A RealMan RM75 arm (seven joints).
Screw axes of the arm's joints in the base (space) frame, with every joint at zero. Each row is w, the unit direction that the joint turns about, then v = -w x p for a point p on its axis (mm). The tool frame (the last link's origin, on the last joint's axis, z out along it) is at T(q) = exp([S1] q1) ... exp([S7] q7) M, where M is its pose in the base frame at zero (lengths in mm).
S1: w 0 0 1 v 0 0 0
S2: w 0 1 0 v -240.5 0 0
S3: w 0 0 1 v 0 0 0
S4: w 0 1 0 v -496.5 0 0
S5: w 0 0 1 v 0 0 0
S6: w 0 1 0 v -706.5 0 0
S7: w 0 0 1 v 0 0 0
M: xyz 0 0 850.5 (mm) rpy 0 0 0 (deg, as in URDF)
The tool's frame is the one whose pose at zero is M.
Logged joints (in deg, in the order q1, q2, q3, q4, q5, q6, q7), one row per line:
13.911, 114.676, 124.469, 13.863, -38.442, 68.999, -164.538
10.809, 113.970, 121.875, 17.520, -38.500, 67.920, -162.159
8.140, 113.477, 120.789, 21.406, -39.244, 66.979, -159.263
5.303, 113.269, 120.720, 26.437, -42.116, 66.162, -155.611
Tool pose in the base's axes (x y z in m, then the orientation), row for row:
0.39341, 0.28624, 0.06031, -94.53, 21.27, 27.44
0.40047, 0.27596, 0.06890, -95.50, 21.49, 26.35
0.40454, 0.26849, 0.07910, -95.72, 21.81, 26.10
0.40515, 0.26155, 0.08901, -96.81, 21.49, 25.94
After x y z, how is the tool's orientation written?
As a rotation vector, in degrees.
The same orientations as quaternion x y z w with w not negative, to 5 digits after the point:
-0.72277, 0.16263, 0.20981, 0.63807
-0.72887, 0.16401, 0.20111, 0.63357
-0.73013, 0.16636, 0.19908, 0.63214
-0.73659, 0.16351, 0.19737, 0.62590

